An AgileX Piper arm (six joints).
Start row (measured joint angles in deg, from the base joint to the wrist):
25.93, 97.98, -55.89, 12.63, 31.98, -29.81
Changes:
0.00, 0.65, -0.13, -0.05, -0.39, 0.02
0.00, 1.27, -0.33, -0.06, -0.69, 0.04
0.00, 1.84, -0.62, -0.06, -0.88, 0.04
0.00, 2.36, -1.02, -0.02, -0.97, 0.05
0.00, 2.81, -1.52, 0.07, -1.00, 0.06
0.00, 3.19, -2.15, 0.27, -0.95, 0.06
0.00, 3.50, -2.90, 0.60, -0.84, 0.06
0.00, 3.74, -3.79, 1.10, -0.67, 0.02
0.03, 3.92, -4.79, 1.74, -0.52, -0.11
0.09, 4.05, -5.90, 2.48, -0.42, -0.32
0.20, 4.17, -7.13, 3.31, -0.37, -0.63
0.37, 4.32, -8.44, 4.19, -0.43, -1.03
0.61, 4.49, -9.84, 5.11, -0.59, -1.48
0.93, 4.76, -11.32, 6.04, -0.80, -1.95
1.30, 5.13, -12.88, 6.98, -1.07, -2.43
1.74, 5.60, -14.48, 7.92, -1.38, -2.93
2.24, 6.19, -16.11, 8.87, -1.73, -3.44
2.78, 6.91, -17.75, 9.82, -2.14, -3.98
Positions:
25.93, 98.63, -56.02, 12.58, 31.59, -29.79
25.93, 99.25, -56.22, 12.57, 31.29, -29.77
25.93, 99.82, -56.51, 12.57, 31.10, -29.77
25.93, 100.34, -56.91, 12.61, 31.01, -29.76
25.93, 100.79, -57.41, 12.70, 30.98, -29.75
25.93, 101.17, -58.04, 12.90, 31.03, -29.75
25.93, 101.48, -58.79, 13.23, 31.14, -29.75
25.93, 101.72, -59.68, 13.73, 31.31, -29.79
25.96, 101.90, -60.68, 14.37, 31.46, -29.92
26.02, 102.03, -61.79, 15.11, 31.56, -30.13
26.13, 102.15, -63.02, 15.94, 31.61, -30.44
26.30, 102.30, -64.33, 16.82, 31.55, -30.84
26.54, 102.47, -65.73, 17.74, 31.39, -31.29
26.86, 102.74, -67.21, 18.67, 31.18, -31.76
27.23, 103.11, -68.77, 19.61, 30.91, -32.24
27.67, 103.58, -70.37, 20.55, 30.60, -32.74
28.17, 104.17, -72.00, 21.50, 30.25, -33.25
28.71, 104.89, -73.64, 22.45, 29.84, -33.79

